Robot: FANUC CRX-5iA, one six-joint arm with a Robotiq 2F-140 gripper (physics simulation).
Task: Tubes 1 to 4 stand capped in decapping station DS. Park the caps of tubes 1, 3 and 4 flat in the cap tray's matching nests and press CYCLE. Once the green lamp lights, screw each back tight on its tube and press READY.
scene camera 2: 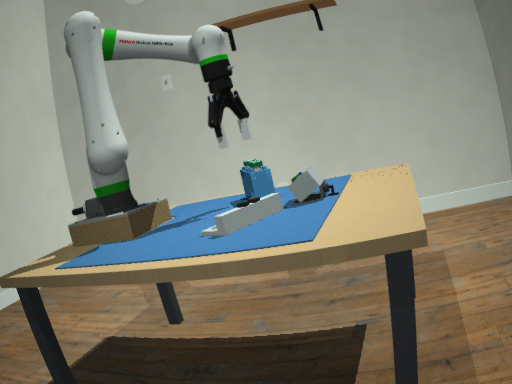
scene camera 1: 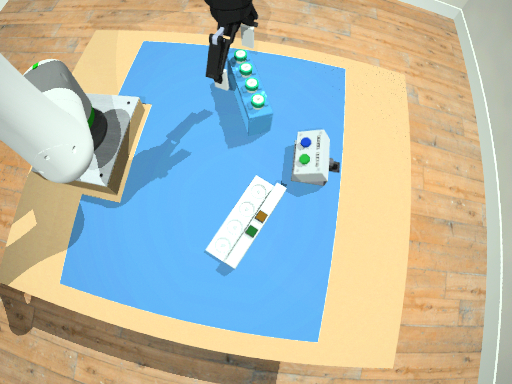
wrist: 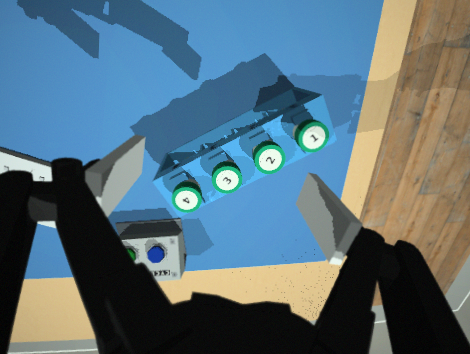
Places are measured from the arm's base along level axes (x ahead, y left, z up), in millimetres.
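Pixels of known places: gripper, fingertip midpoint: (scene camera 2: 236, 143) (scene camera 1: 235, 65) (wrist: 226, 172); arm's base at its link origin: (scene camera 2: 117, 211).
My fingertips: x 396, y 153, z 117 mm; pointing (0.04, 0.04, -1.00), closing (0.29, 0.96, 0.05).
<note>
Ahead of a thing's pixels: the offset from my fingertips to its middle. "spot": to the spot under its first point. Level surfaces: height alone.
The blue decapping station @(dx +29, dy +27, dz -134 mm) (scene camera 1: 259, 122) (scene camera 2: 258, 182) stands upright on the mat. Green-rimmed caps 1 @(dx -2, dy +98, dz -72 mm) (scene camera 1: 240, 55) (wrist: 312, 136), 2 (scene camera 1: 245, 68) (wrist: 269, 157), 3 (scene camera 1: 251, 84) (wrist: 227, 177) and 4 @(dx +60, dy -45, dz -72 mm) (scene camera 1: 258, 101) (wrist: 186, 197) sit in a row on its tubes. My gripper (scene camera 1: 235, 59) (scene camera 2: 234, 136) (wrist: 226, 172) is open and empty, above the station. The white cap tray @(dx +67, dy -312, dz -159 mm) (scene camera 1: 240, 250) (scene camera 2: 250, 215) has empty round nests. Its amber lamp @(dx +101, dy -306, dz -132 mm) (scene camera 1: 261, 216) and green lamp @(dx +84, dy -342, dz -132 mm) (scene camera 1: 251, 231) look dark. The control box @(dx +210, dy -138, dz -144 mm) (scene camera 1: 315, 172) (scene camera 2: 306, 186) (wrist: 172, 245) carries a blue button @(dx +188, dy -116, dz -122 mm) (scene camera 1: 305, 142) (wrist: 156, 254) and a green button @(dx +187, dy -160, dz -122 mm) (scene camera 1: 304, 159).
A blue mat @(dz -186 mm) (scene camera 1: 165, 260) (scene camera 2: 165, 250) lies on the wooden table @(dz -189 mm) (scene camera 1: 375, 225) (scene camera 2: 380, 215). The arm's base block (scene camera 1: 120, 165) (scene camera 2: 105, 232) stands at the left. A wall shelf (scene camera 2: 275, 13) hangs behind. The box has a dark fitting @(spot: dx +275, dy -141, dz -175 mm) (scene camera 1: 334, 165) on its right.
</note>
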